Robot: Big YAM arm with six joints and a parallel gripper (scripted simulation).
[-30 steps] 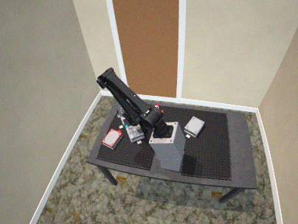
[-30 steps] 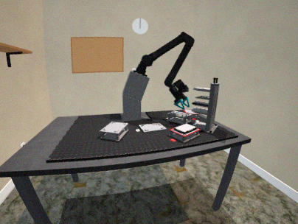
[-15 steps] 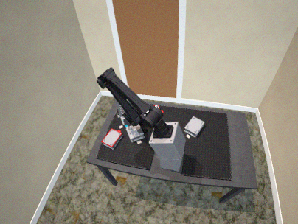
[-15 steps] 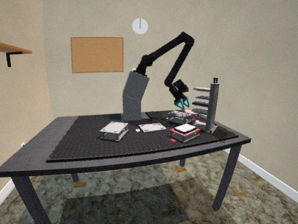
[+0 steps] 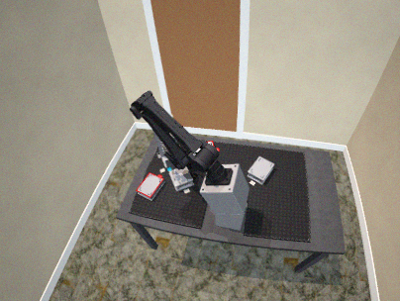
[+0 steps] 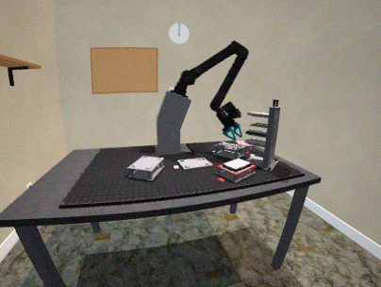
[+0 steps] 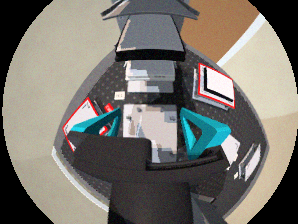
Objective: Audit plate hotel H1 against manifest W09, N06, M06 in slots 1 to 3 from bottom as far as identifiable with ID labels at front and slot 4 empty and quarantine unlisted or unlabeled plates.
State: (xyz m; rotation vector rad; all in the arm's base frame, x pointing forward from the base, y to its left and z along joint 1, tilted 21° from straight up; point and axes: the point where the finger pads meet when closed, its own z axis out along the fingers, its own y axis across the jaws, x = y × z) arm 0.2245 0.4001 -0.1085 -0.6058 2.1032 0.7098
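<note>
The white well plate lies 100 mm ahead of my hand, 80 mm to the left of it and 150 mm above it.
</note>
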